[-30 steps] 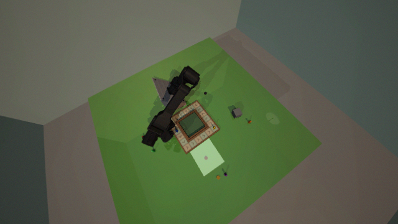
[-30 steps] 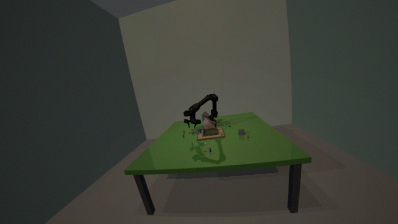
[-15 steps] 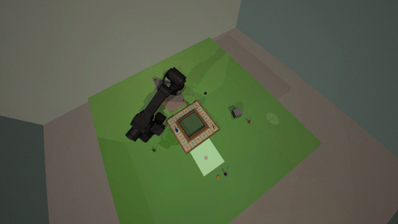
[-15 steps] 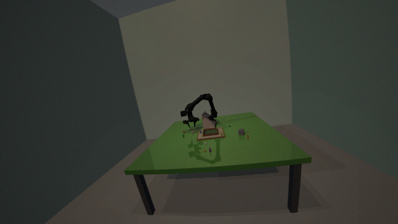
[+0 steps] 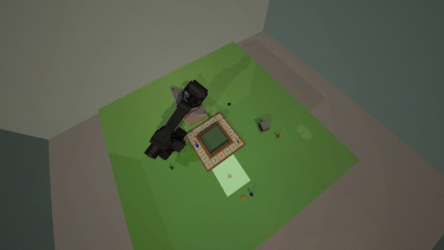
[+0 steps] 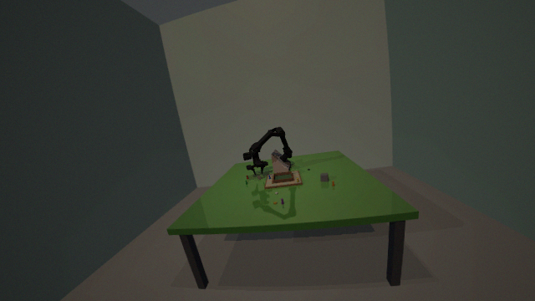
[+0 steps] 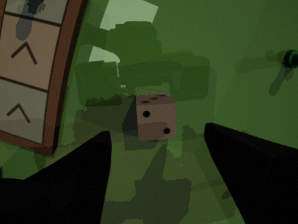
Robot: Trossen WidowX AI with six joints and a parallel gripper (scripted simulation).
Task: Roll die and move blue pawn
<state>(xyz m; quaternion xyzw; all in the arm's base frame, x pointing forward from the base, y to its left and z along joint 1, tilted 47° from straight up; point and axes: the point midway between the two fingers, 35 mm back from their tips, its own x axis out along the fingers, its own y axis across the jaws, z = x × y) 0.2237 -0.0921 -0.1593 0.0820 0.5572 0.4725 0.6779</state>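
Right now the die is 3 cm below my gripper tip. From my gripper tip the other things lie so: red pawn (1 cm behind, 12 cm to the right, 2 cm below); blue pawn (4 cm ahead, 11 cm to the left, 1 cm below); green pawn (10 cm ahead, 8 cm to the right, 2 cm below).
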